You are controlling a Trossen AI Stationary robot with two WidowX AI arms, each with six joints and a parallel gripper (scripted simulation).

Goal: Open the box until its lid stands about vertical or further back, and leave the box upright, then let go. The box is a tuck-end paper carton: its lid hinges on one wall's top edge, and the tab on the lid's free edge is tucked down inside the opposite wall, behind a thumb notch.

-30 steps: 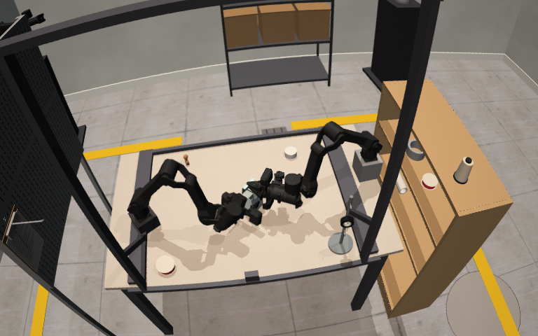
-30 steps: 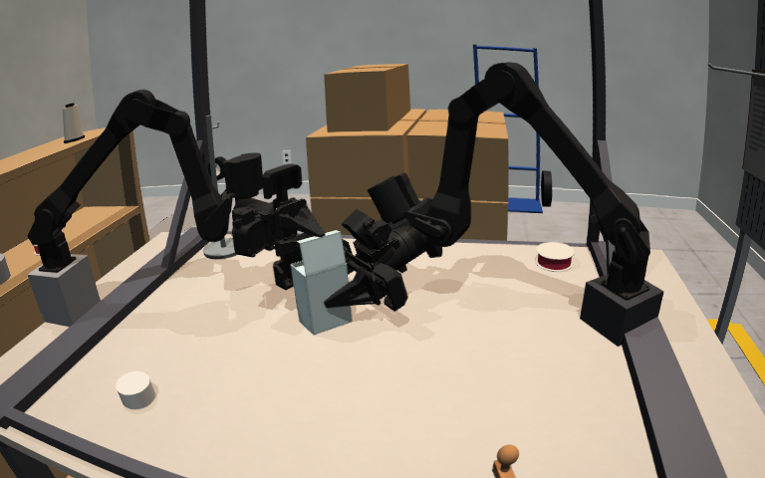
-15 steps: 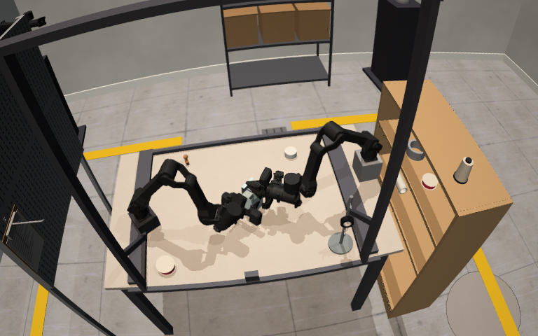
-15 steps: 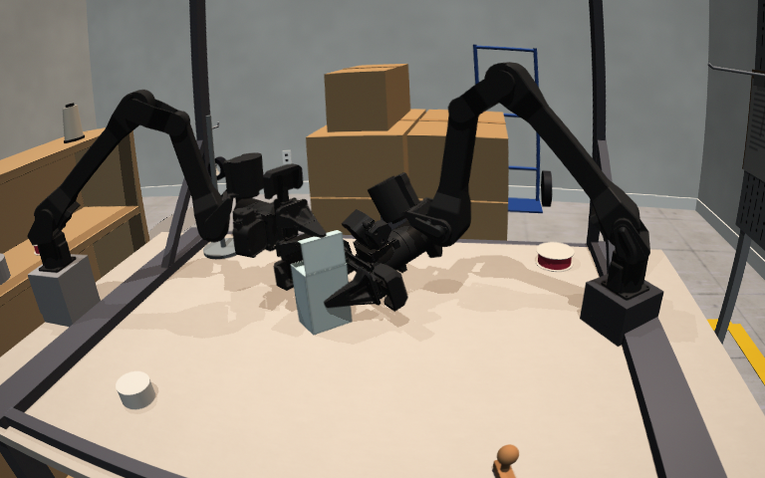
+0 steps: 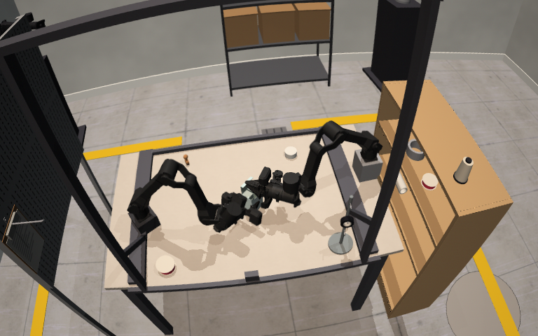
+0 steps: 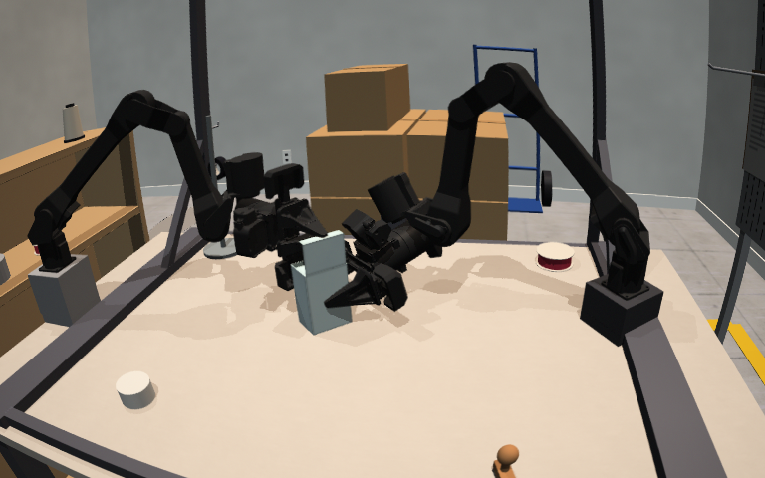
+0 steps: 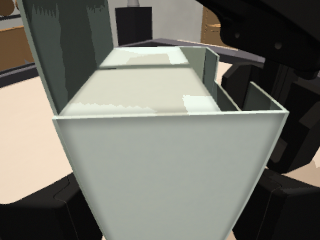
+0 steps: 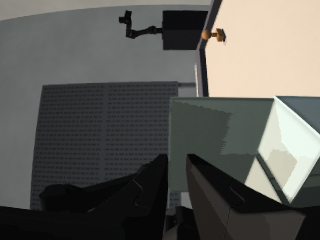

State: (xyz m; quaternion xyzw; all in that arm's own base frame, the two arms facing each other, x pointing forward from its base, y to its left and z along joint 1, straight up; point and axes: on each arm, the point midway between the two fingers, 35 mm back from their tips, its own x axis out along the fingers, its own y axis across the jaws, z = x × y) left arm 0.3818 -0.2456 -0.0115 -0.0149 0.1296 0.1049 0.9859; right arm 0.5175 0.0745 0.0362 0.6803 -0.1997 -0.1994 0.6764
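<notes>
Right now the pale green carton is 5 cm below my right hand, 1 cm to the left of it and 1 cm ahead of it. Also, from my right hand: white puck (25 cm ahead, 23 cm to the right, 13 cm below); brown stamp (34 cm ahead, 25 cm to the left, 12 cm below); wooden shelf unit (80 cm to the right, 37 cm below, 10 cm behind).
My left hand is 2 cm short of the pale green carton, 1 cm to the left of it and 3 cm below it. The rest, counted from my left hand: white puck (26 cm ahead, 25 cm to the right, 4 cm below); then brown stamp (35 cm ahead, 22 cm to the left, 3 cm below); then wooden shelf unit (9 cm behind, 83 cm to the right, 28 cm below).
</notes>
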